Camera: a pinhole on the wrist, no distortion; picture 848 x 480 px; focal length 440.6 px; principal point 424.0 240.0 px. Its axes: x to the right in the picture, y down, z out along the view. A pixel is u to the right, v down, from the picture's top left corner.
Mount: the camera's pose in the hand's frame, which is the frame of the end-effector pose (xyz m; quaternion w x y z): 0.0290 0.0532 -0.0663 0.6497 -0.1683 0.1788 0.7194
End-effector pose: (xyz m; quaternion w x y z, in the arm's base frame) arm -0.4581 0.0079 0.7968 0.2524 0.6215 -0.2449 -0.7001
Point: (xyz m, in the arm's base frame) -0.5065 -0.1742 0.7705
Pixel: outside the picture
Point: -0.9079 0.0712 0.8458
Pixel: 84.2 335.8
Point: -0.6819 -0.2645 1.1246
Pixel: 589.8 290.4
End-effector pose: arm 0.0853 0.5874 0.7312 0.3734 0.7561 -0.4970 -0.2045
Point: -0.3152 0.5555 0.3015
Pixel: 65.2 449.8
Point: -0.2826 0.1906 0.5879
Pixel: 305.1 115.0
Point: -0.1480 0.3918 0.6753
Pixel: 311.7 185.8
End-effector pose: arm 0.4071 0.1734 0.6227 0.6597 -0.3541 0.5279 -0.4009
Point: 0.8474 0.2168 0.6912
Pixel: 159.7 305.5
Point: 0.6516 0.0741 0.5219
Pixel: 224.0 32.9
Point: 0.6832 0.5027 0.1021
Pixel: 780.1 268.7
